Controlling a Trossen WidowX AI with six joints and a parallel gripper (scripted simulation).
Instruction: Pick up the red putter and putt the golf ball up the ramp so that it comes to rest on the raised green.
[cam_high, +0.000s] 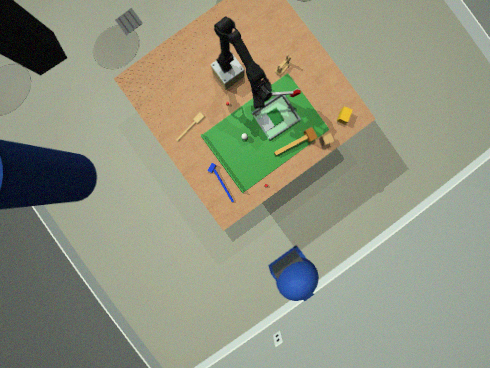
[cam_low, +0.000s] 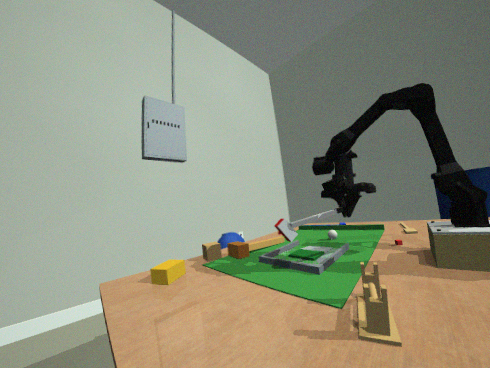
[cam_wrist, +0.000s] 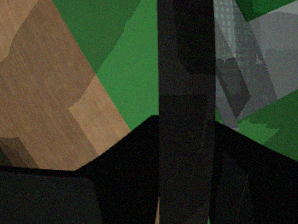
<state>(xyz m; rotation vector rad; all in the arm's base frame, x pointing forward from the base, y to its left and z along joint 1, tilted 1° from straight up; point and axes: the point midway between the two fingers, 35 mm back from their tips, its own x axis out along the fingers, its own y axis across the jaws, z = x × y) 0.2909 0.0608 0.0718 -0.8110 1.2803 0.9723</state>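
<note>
The red putter is 4 cm ahead of my gripper tip, 11 cm to the left of it and 1 cm above it. Round my gripper tip: tan block 44 cm ahead, 27 cm to the left, 10 cm below; then green mat 19 cm ahead, 5 cm to the right, 13 cm below; then white golf ball 15 cm ahead, 18 cm to the right, 10 cm below.
</note>
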